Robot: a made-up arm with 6 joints. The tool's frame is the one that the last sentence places.
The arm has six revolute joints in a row. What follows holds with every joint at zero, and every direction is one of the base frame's. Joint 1 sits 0.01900 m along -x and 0.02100 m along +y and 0.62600 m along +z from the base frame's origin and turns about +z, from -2.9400 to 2.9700 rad. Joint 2 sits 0.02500 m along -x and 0.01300 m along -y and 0.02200 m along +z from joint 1 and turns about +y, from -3.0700 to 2.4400 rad. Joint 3 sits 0.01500 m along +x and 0.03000 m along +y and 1.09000 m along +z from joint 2 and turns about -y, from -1.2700 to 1.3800 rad. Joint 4 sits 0.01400 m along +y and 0.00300 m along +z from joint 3 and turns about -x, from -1.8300 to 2.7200 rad. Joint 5 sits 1.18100 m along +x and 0.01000 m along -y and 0.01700 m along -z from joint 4 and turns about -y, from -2.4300 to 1.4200 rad. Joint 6 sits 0.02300 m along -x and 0.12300 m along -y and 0.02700 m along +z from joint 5 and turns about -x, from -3.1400 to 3.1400 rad. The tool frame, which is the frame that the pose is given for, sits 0.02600 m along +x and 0.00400 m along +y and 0.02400 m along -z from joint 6; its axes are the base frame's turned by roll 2.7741, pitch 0.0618 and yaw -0.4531 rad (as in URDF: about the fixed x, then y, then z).
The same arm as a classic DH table. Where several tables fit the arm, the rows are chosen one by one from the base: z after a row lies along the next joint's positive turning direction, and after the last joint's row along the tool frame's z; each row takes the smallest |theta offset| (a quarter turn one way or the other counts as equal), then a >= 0, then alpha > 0; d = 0 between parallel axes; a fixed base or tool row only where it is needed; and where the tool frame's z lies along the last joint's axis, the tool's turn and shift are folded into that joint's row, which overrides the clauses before.
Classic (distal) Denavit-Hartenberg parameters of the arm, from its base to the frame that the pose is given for. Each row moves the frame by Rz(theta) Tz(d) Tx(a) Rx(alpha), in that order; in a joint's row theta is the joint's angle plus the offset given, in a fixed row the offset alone. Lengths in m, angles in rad.
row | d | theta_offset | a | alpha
base (fixed) | 0 | -0.8354 | -0.0283 | 0
joint 1 | 0.648 | 0.8354 | -0.025 | -1.5708
joint 2 | 0 | -1.557 | 1.0901 | 3.1416
joint 3 | -0.031 | 0.0138 | 0.003 | -1.5708
joint 4 | -1.181 | 0 | -0.017 | 1.5708
joint 5 | 0.133 | 0 | 0.027 | -1.5708
joint 6 | -0.0076 | -1.2614 | -0.0111 | 1.3601
tool (fixed) | 0.0221 | -1.1622 | 0 | 0
Joint limits (rad, base to tool): -2.94..2.97 -3.07..2.44 -1.27..1.38 -1.83..2.72 -2.43..1.42 -3.14..3.14

